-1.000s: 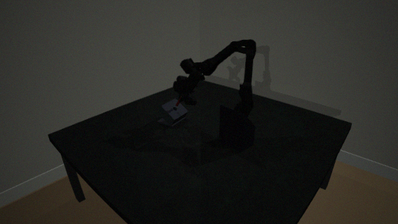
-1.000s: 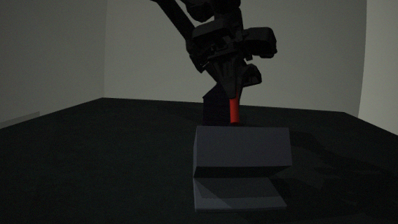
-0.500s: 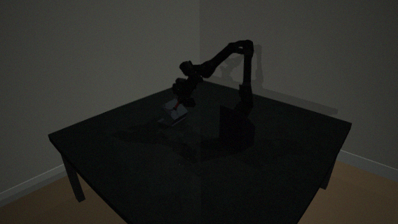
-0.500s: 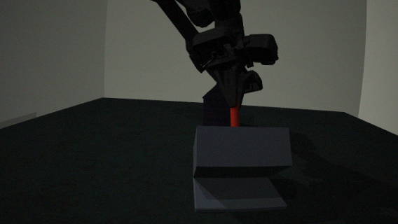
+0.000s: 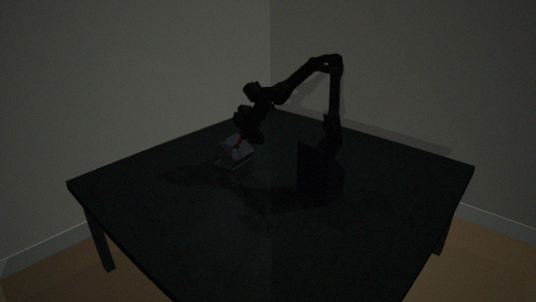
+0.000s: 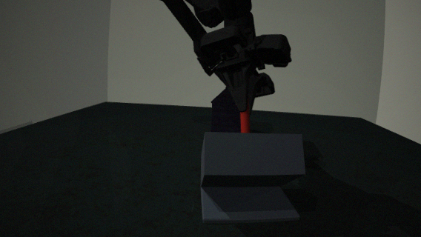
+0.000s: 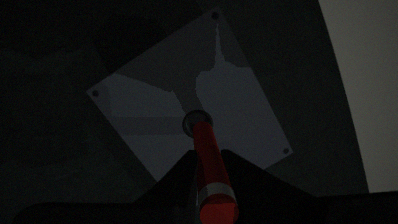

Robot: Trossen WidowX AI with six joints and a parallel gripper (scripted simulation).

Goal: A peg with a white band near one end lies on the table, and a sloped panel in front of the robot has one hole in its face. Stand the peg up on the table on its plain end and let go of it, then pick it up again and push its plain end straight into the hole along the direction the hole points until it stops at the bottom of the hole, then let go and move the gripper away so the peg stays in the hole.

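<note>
Right now my gripper tip is 1 cm past the red peg and 1 cm below it. Also, from my gripper tip: grey sloped panel (4 cm ahead, 1 cm to the left, 7 cm below).
</note>
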